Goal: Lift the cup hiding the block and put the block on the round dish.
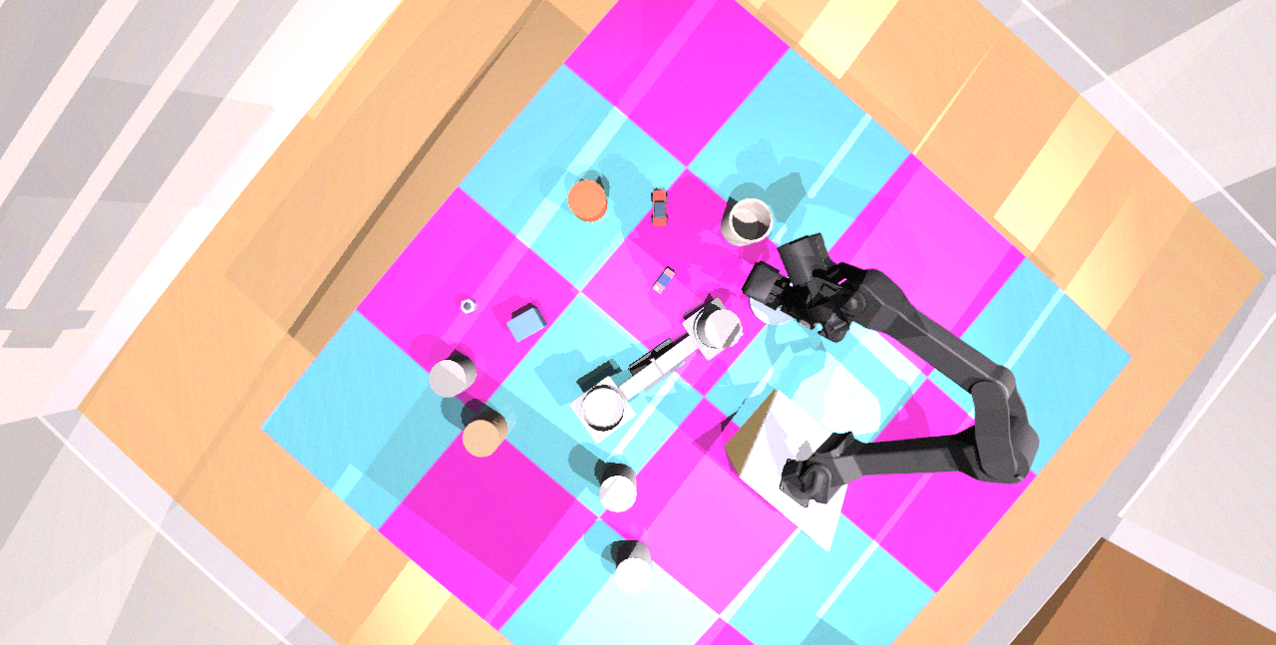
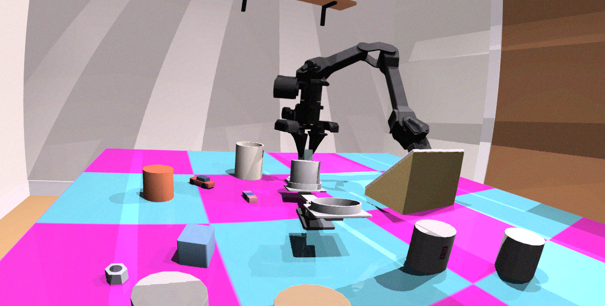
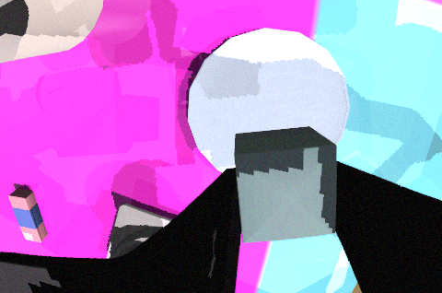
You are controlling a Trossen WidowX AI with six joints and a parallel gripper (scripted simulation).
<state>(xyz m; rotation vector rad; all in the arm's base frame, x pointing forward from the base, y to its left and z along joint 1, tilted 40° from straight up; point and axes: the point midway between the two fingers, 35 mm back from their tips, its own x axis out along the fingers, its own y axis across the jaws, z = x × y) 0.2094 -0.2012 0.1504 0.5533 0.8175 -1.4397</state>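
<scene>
Right now the round dish is 7 cm below my gripper tip. The rest, counted from my gripper tip: white tube (14 cm ahead, 8 cm to the right, 3 cm below); then balance beam (11 cm ahead, 24 cm to the left, 4 cm below); then balance (11 cm ahead, 24 cm to the left, 5 cm below).
</scene>
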